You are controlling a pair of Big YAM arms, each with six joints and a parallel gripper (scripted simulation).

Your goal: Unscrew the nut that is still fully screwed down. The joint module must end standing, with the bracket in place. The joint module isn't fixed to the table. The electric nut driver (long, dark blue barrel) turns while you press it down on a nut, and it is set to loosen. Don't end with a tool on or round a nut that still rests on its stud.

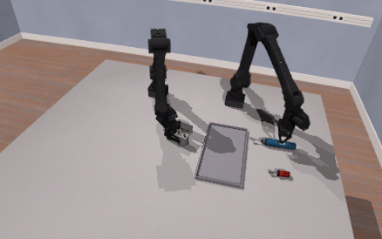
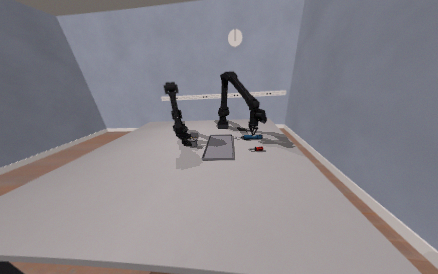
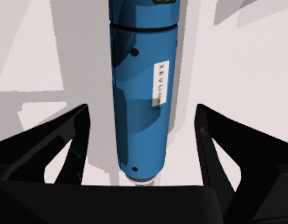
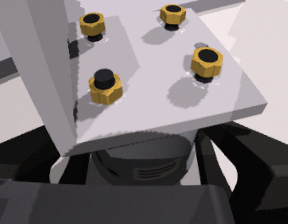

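Right now the grey bracket is 50 mm above my right hand. Round my right hand: flat grey tray: 220 mm to the left, 30 mm ahead, 20 mm below; then nut: 50 mm above, 20 mm to the right, 10 mm ahead; then grey tip: 390 mm to the left, 70 mm behind.
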